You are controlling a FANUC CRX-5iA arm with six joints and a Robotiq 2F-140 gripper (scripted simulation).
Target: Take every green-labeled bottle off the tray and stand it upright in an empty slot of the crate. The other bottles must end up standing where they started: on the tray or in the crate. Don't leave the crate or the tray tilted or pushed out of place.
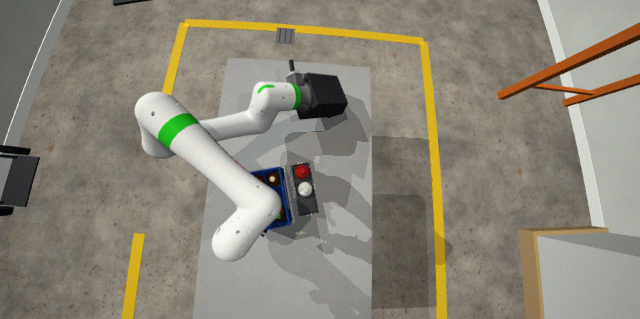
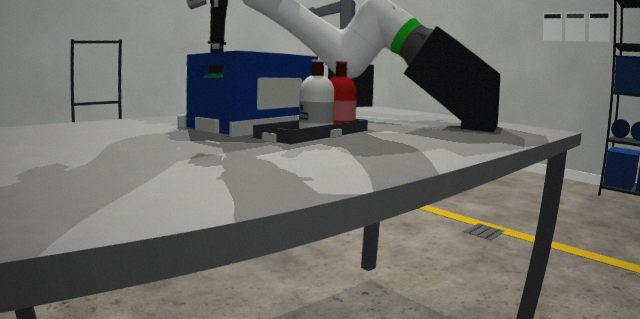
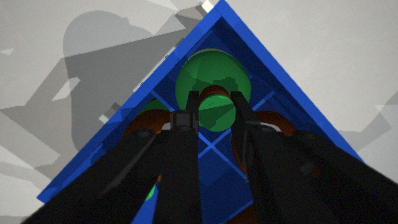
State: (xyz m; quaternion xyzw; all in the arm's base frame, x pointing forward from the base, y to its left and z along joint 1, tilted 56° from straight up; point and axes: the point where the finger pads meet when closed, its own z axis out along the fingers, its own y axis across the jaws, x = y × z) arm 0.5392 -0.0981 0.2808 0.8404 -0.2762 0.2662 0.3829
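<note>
My hand is 8 cm above the green-labeled bottle. The rest, counted from my hand: blue crate (9 cm behind, 8 cm below, 4 cm to the left); then brown bottle (8 cm below, 8 cm behind); then white bottle (23 cm to the left, 10 cm behind, 8 cm below).
</note>
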